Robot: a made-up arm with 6 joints.
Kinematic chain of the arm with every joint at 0, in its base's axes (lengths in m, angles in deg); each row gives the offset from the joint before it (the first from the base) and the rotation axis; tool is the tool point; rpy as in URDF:
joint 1: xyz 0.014 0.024 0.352 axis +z
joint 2: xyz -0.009 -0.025 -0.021 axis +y
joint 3: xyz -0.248 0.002 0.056 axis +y
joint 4: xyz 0.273 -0.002 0.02 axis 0.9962 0 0.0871
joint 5: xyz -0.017 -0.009 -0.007 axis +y
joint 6: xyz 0.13 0.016 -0.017 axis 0.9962 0 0.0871
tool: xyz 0.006 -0.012 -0.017 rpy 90 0 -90
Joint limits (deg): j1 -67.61..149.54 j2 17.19..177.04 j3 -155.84..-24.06 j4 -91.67..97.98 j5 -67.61..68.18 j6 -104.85..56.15
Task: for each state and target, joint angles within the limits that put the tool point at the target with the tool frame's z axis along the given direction. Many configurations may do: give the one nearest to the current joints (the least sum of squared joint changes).
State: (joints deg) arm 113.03 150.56 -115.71 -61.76 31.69 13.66
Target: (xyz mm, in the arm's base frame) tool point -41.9 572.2 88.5 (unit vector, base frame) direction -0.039 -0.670 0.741
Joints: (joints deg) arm 102.73 176.55 -154.88 -19.60 28.84 0.77
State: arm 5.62 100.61 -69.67 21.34 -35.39 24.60
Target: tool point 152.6 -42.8 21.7 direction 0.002 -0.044 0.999
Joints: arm -18.90 149.10 -47.60 2.03 -9.79 30.64
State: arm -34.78 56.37 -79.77 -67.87 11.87 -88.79
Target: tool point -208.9 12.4 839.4 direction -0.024 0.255 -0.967
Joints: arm -15.40 17.31 -105.81 -40.05 15.34 -86.54
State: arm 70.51 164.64 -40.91 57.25 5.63 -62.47
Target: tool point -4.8 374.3 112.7 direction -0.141 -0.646 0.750
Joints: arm 101.66 133.72 -58.24 29.60 -26.71 -60.93
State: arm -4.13 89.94 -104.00 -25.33 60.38 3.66
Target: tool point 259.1 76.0 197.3 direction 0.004 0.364 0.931
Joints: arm 31.28 116.77 -57.11 -24.65 44.61 6.12
